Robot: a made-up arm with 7 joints.
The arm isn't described. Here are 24 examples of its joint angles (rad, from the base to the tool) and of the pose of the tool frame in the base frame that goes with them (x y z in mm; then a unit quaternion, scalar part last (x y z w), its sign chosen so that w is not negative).
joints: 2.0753 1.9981 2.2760 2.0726 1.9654 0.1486 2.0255
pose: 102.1 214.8 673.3 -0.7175 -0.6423 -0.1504 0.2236
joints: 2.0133 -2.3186 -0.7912 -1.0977 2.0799 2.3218 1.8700
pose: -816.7 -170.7 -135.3 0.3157 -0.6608 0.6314 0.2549
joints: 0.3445 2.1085 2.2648 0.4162 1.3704 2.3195 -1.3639
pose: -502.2 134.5 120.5 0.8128 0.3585 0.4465 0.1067
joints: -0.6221 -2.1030 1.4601 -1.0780 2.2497 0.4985 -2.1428
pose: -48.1 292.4 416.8 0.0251 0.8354 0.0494 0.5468
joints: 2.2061 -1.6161 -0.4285 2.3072 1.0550 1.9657 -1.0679
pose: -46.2 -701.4 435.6 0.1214 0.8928 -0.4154 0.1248
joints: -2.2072 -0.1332 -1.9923 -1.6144 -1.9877 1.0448 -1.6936
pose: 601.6 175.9 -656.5 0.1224 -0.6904 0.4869 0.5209
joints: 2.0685 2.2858 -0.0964 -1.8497 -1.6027 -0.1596 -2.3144
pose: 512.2 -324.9 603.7 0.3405 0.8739 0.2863 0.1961
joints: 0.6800 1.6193 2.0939 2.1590 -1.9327 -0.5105 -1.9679
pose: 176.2 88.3 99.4 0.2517 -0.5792 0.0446 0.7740
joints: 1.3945 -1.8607 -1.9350 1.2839 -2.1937 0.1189 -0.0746
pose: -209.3 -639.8 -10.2 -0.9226 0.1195 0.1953 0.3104
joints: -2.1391 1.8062 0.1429 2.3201 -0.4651 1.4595 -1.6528
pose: 93.0 295.4 -180.6 0.0319 -0.7736 -0.6258 0.0937
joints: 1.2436 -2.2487 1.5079 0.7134 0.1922 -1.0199 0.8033
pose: -348.1 -498.2 210.1 -0.4989 0.8592 -0.0142 0.1127
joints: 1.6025 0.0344 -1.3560 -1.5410 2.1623 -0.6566 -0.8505
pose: 461.0 -146.6 -893.4 0.5569 0.4522 -0.5958 0.3610
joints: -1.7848 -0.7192 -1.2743 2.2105 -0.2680 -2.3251 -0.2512
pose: 125.9 -38.3 26.9 -0.3203 0.5872 -0.5017 0.5486
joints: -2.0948 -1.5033 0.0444 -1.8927 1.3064 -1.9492 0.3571
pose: 834.6 -347.3 116.0 0.3135 -0.9381 0.1042 0.1039
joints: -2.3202 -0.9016 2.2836 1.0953 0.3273 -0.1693 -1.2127
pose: 376.5 396.2 -247.8 0.2203 -0.6959 -0.0928 0.6771
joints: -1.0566 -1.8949 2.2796 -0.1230 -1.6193 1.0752 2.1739
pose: 624.0 444.9 382.0 -0.7882 -0.4259 -0.1339 0.4236
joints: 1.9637 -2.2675 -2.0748 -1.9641 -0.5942 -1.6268 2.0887
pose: -314.9 -152.8 630.7 0.8504 -0.1886 -0.4380 0.2223
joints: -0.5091 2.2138 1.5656 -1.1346 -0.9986 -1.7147 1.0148
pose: -380.1 -333.7 631.7 -0.6799 -0.5518 0.2378 0.4204
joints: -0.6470 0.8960 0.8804 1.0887 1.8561 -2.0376 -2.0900
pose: -357.8 406.6 317.9 0.6071 0.0932 0.2978 0.7308
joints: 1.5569 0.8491 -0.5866 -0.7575 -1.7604 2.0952 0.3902
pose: 828.5 -416.2 -374.7 -0.3854 -0.8548 -0.1102 0.3297
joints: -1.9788 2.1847 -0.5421 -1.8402 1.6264 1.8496 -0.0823
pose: -646.4 197.0 443.2 -0.0345 0.4060 0.3228 0.8543
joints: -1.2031 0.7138 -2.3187 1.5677 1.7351 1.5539 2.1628
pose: 397.1 -243.5 -429.1 -0.8188 -0.1004 -0.1217 0.5519
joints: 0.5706 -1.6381 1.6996 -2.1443 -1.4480 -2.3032 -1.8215
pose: -333.2 613.3 -748.7 -0.6109 -0.3705 0.6990 0.0299
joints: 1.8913 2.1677 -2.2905 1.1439 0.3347 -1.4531 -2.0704
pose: -238.4 -169.8 222.0 -0.5786 0.7950 0.1299 0.1277
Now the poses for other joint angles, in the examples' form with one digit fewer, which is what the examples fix.
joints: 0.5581 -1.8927 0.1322 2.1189 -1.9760 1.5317 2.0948
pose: -255 53 -561 0.038 0.279 -0.438 0.854
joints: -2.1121 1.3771 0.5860 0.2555 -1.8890 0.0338 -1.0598
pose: -430 49 22 -0.922 0.297 0.014 0.247
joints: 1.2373 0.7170 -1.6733 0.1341 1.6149 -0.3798 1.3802
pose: 18 -60 67 0.056 -0.738 0.604 0.295
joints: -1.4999 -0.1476 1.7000 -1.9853 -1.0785 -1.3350 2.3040
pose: -312 21 -808 -0.726 -0.211 -0.349 0.554
